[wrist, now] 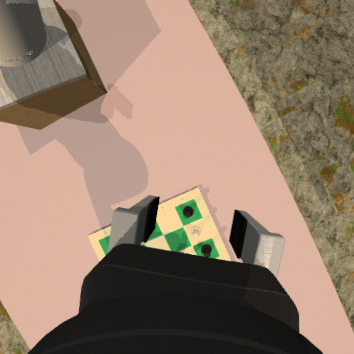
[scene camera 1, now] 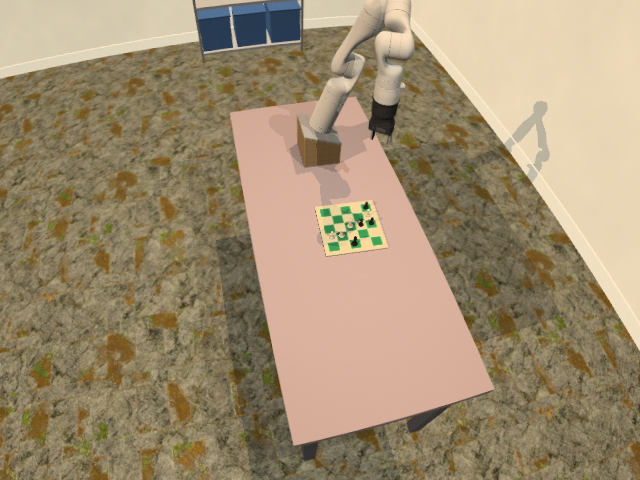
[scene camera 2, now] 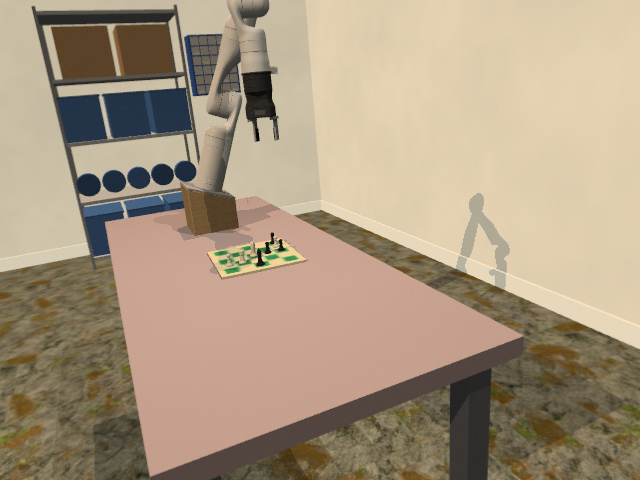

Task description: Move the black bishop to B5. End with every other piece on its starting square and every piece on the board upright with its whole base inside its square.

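Places are measured from the arm's base along level axes (x ahead, y left, z up), in metres.
Pixels of known places: gripper, fingertip midpoint: [wrist: 194, 218] [scene camera 1: 380, 140] [scene camera 2: 267, 140]; arm's base at its link origin: [wrist: 13, 37] [scene camera 1: 319, 126] [scene camera 2: 208, 188].
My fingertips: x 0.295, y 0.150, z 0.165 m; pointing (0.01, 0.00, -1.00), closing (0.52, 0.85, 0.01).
Observation:
For each thing: its top centre in the pictures, then the offset to it from my fingertips. Level surfaces: height alone.
- chessboard at its top centre: [wrist: 166, 266] [scene camera 2: 254, 255] [scene camera 1: 350, 226] 0.121 m ahead, 0.098 m right, 0.287 m down
- tallest-looking black piece at its top centre: [scene camera 2: 258, 248] [scene camera 1: 355, 236] 0.197 m ahead, 0.099 m right, 0.243 m down
- pink table at its surface level: 0.293 m down
The chessboard [scene camera 1: 361, 249] [scene camera 2: 279, 262] [wrist: 170, 217], cream and green, lies on the table. Several black and white pieces appear upright on it. The tallest-looking black piece [scene camera 1: 354, 241] [scene camera 2: 260, 257] stands near the board's edge away from the arm base. A black piece [scene camera 1: 366, 205] [scene camera 2: 272, 237] [wrist: 188, 211] stands on a green corner square. Two more black pieces stand near the right side and middle. Which is the bishop, and which square is B5, I cannot tell. My gripper [scene camera 1: 381, 140] [scene camera 2: 266, 140] [wrist: 194, 218] is open and empty, pointing down, high above the table, behind the board.
The arm's wooden base block [scene camera 1: 321, 150] [scene camera 2: 212, 214] [wrist: 55, 102] stands on the pink table [scene camera 1: 356, 320] [scene camera 2: 289, 330] [wrist: 190, 125] behind the board. A shelf unit [scene camera 2: 118, 79] with boxes stands behind the table. A wall is on the right.

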